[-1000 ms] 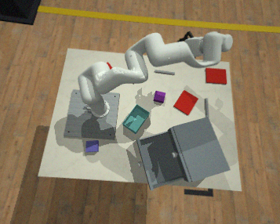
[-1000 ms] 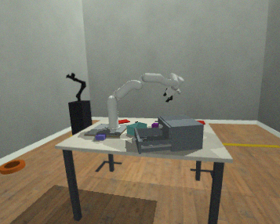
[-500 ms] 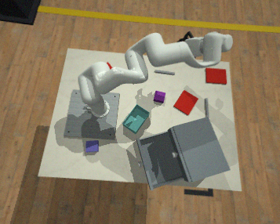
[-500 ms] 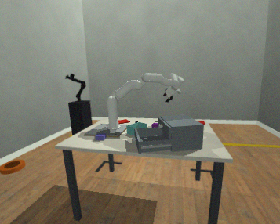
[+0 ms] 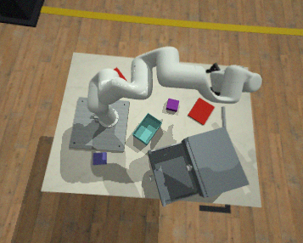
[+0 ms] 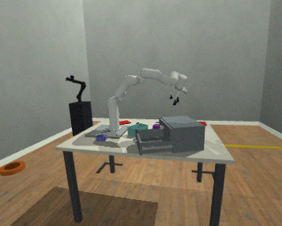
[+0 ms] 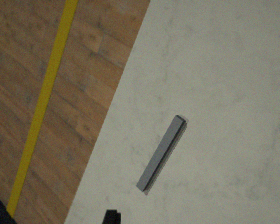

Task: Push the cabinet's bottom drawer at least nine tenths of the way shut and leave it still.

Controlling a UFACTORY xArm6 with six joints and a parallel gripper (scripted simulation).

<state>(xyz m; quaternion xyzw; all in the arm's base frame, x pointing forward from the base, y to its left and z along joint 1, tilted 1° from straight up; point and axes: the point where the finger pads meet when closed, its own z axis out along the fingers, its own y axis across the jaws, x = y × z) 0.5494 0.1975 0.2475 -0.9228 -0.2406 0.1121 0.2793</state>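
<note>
Right now my hand is 120 mm past the bottom drawer, 480 mm to the left of it and 240 mm above it. From my hand the other things lie so: blue-violet cube (560 mm behind, 450 mm to the right, 250 mm below); grey cabinet (20 mm behind, 440 mm to the right, 200 mm below); teal bin (300 mm behind, 250 mm to the right, 250 mm below).
</note>
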